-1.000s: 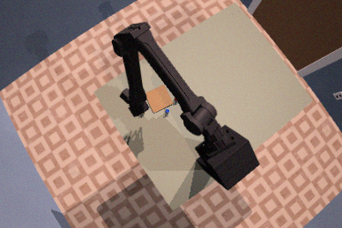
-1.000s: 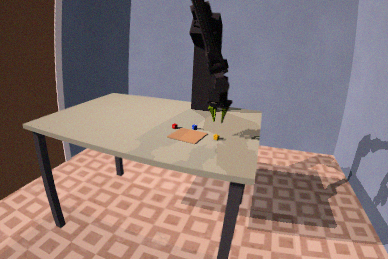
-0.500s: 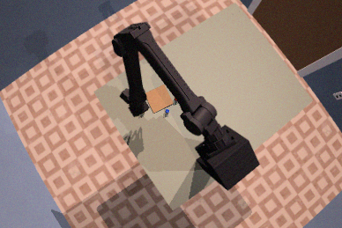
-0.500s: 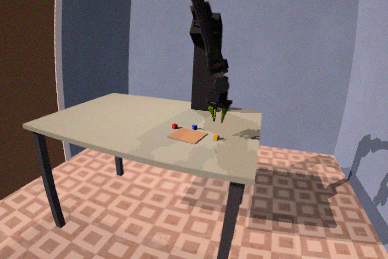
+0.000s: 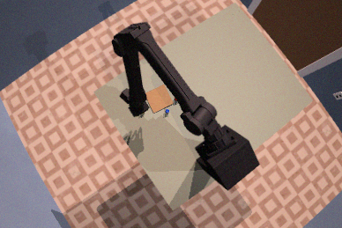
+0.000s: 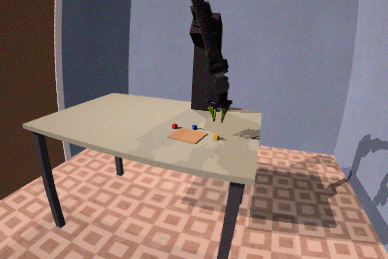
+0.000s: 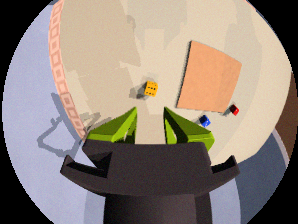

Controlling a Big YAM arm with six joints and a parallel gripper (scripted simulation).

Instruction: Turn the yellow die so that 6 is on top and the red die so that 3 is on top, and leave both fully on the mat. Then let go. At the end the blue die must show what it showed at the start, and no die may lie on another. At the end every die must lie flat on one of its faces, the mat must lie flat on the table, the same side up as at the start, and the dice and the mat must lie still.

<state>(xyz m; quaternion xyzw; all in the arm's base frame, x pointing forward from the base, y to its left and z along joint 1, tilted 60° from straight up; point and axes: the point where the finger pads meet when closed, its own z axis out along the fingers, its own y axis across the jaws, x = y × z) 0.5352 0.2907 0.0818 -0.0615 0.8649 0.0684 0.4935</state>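
Now: hand 8 cm above the yellow die. Also, from my hand: red die: 23 cm to the right, 8 cm below, 3 cm ahead; blue die: 15 cm to the right, 8 cm below, 3 cm behind; orange mat: 12 cm to the right, 9 cm below, 6 cm ahead.
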